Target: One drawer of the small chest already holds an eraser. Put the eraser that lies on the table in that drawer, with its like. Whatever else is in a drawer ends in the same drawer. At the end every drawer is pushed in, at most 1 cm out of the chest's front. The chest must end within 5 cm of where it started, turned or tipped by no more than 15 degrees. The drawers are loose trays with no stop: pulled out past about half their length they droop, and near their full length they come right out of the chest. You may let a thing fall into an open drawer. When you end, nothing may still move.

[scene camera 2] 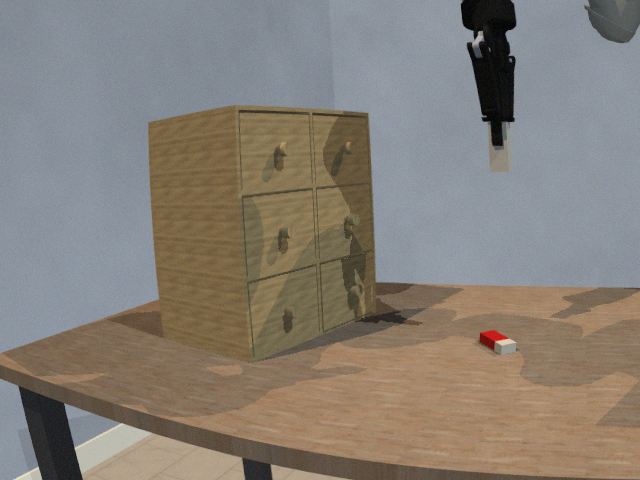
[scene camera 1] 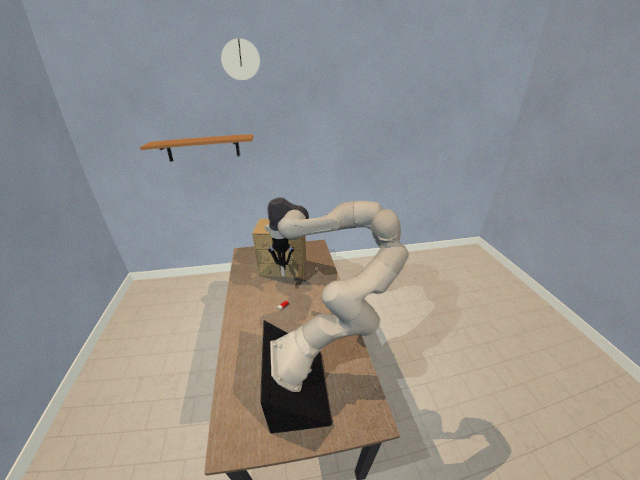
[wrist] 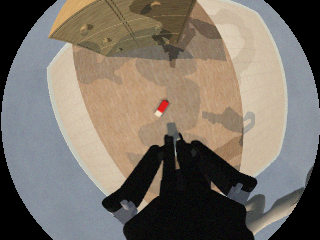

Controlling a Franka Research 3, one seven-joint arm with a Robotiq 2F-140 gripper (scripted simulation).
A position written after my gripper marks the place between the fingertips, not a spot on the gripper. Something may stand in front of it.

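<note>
I can see my gripper [scene camera 2: 501, 171], and the wrist view has the gripper [wrist: 171, 129] as well. There is also a drawer [scene camera 2: 335, 160], and I see another drawer [scene camera 2: 265, 162].
</note>
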